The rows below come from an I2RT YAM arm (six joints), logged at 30 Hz.
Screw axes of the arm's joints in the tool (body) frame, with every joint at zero. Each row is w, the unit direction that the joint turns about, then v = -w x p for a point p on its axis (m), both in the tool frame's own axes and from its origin. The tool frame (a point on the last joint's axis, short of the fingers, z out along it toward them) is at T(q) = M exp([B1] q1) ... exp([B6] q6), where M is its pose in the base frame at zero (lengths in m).
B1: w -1 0 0 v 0 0.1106 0
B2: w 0 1 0 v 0.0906 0 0.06
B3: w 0 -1 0 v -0.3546 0 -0.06
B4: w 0 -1 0 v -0.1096 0 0
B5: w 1 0 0 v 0 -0.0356 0
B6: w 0 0 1 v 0 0 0
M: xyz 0.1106 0 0.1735 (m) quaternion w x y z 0.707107 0 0.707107 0
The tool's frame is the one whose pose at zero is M.
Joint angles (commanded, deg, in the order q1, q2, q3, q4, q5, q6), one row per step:
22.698 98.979 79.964 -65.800 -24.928 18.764
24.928 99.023 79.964 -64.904 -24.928 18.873
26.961 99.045 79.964 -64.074 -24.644 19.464
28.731 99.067 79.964 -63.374 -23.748 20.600
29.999 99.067 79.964 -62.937 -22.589 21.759
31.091 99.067 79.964 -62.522 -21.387 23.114
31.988 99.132 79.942 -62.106 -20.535 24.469
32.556 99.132 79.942 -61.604 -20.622 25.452
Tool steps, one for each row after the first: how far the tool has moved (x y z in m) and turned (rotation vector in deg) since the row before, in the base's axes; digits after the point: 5 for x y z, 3 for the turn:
-0.00400 0.01197 -0.00007 0.334 -0.734 2.132
-0.00401 0.01067 -0.00002 0.045 -0.601 1.468
-0.00365 0.00889 -0.00018 -0.572 -0.542 0.630
-0.00276 0.00599 -0.00017 -0.885 -0.476 0.056
-0.00235 0.00507 -0.00017 -0.918 -0.434 -0.323
-0.00184 0.00433 -0.00052 -0.639 -0.210 -0.481
-0.00109 0.00323 0.00017 0.277 -0.010 -0.328

